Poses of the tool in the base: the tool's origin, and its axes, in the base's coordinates. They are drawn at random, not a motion.
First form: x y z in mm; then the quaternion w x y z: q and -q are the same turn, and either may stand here.
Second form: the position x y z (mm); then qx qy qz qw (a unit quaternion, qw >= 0). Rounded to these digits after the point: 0 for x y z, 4 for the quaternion.
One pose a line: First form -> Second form
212 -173 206 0.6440 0.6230 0.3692 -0.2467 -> 212 -173 206 0.6230 0.3692 -0.2467 0.6440
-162 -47 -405 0.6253 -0.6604 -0.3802 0.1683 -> -162 -47 -405 -0.6604 -0.3802 0.1683 0.6253
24 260 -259 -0.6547 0.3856 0.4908 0.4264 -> 24 260 -259 -0.3856 -0.4908 -0.4264 0.6547
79 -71 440 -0.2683 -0.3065 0.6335 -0.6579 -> 79 -71 440 0.3065 -0.6335 0.6579 0.2683
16 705 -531 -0.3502 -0.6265 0.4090 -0.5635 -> 16 705 -531 0.6265 -0.4090 0.5635 0.3502
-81 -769 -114 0.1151 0.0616 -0.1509 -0.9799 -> -81 -769 -114 0.0616 -0.1509 -0.9799 0.1151
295 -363 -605 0.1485 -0.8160 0.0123 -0.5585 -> 295 -363 -605 -0.8160 0.0123 -0.5585 0.1485
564 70 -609 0.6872 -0.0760 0.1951 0.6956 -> 564 70 -609 -0.0760 0.1951 0.6956 0.6872
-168 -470 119 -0.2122 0.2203 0.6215 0.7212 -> -168 -470 119 -0.2203 -0.6215 -0.7212 0.2122
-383 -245 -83 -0.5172 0.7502 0.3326 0.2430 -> -383 -245 -83 -0.7502 -0.3326 -0.2430 0.5172
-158 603 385 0.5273 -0.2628 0.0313 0.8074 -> -158 603 385 -0.2628 0.0313 0.8074 0.5273
